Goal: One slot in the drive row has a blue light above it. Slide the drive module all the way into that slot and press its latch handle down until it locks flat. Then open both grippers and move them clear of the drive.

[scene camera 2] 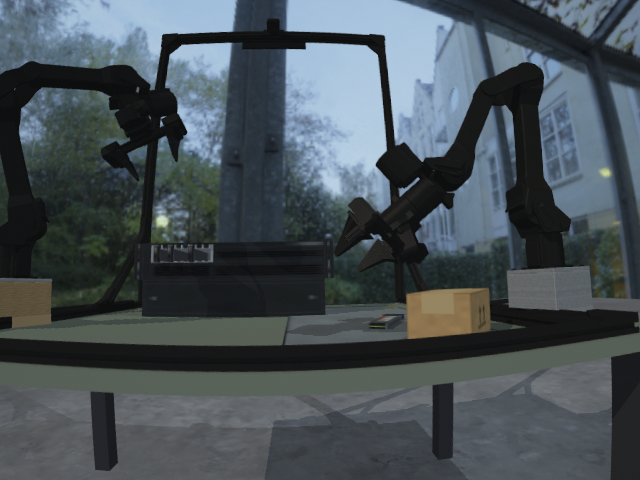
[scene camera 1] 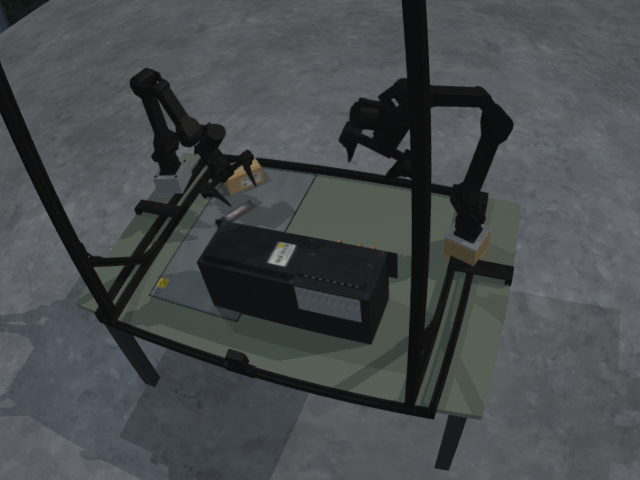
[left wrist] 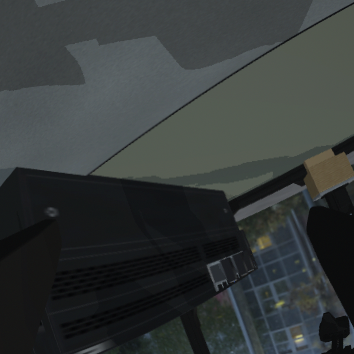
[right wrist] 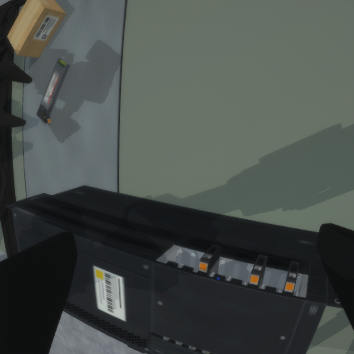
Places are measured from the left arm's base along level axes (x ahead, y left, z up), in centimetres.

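Where they show: left gripper, fingertip midpoint: (scene camera 2: 347, 263) (scene camera 1: 243, 196) (left wrist: 187, 227) (right wrist: 27, 103); right gripper, fingertip midpoint: (scene camera 2: 157, 170) (scene camera 1: 367, 169) (left wrist: 324, 331) (right wrist: 201, 243); left arm's base, link origin: (scene camera 2: 546, 268) (scene camera 1: 170, 169); right arm's base, link origin: (scene camera 2: 12, 278) (scene camera 1: 468, 231) (left wrist: 333, 189).
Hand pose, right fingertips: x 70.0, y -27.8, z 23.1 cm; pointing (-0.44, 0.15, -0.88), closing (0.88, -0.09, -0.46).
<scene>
Things, the pixels of their centre, and the offset from my right fingertips. Level surfaces: height alone.
- drive module, body centre: (scene camera 2: 383, 320) (right wrist: 53, 91) (scene camera 1: 236, 214) dx -43.0, dy +15.0, dz -31.1 cm
- grey mat, surface height: dz -31.6 cm
- black drive chassis, body centre: (right wrist: 157, 272) (left wrist: 141, 257) (scene camera 1: 294, 281) (scene camera 2: 236, 279) dx -17.3, dy -15.7, dz -23.0 cm
- cardboard box, body centre: (scene camera 2: 451, 313) (right wrist: 34, 24) (scene camera 1: 241, 174) dx -45.7, dy +31.0, dz -28.6 cm
The drive module (scene camera 1: 239, 212) (scene camera 2: 386, 321) (right wrist: 53, 91) lies flat on the grey mat (scene camera 1: 180, 273) (right wrist: 102, 160), a green mark at one end and a dark latch end with an orange tab at the other. The black drive chassis (scene camera 1: 242, 248) (scene camera 2: 232, 298) (left wrist: 130, 210) stands beside it. In the right wrist view, a blue light (right wrist: 218, 278) shows by a gap between orange-tabbed drives (right wrist: 203, 266) (right wrist: 255, 279). My left gripper (scene camera 1: 242, 195) (scene camera 2: 348, 261) (right wrist: 27, 103) is open and empty, above the module. My right gripper (scene camera 1: 369, 168) (scene camera 2: 157, 169) is open and empty, high behind the chassis in scene camera 1.
A cardboard box (scene camera 1: 245, 178) (scene camera 2: 439, 314) (right wrist: 37, 27) stands near the module's green end. A black frame post (scene camera 1: 417, 206) rises at the right in scene camera 1. A black rail (scene camera 2: 232, 357) runs along the near table edge in scene camera 2.
</scene>
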